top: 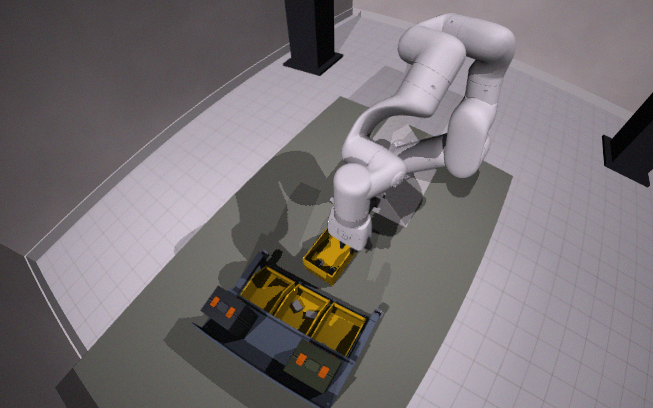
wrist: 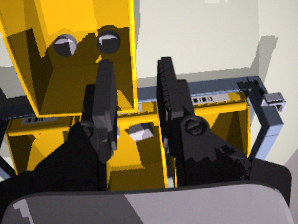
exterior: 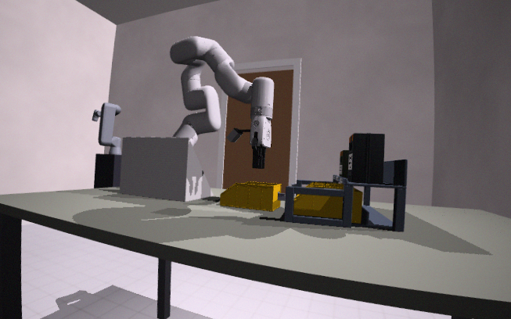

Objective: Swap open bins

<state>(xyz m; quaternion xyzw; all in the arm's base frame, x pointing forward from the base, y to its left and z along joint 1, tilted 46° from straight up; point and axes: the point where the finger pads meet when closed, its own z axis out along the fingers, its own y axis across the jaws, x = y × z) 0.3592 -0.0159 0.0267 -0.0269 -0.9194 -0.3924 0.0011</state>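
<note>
Now: hand 12 cm short of the shelf's front bar, 3 cm to the left of it and 13 cm above it. The rest, counted from my hand: black box 32 cm ahead, 14 cm to the right, 2 cm above.
</note>
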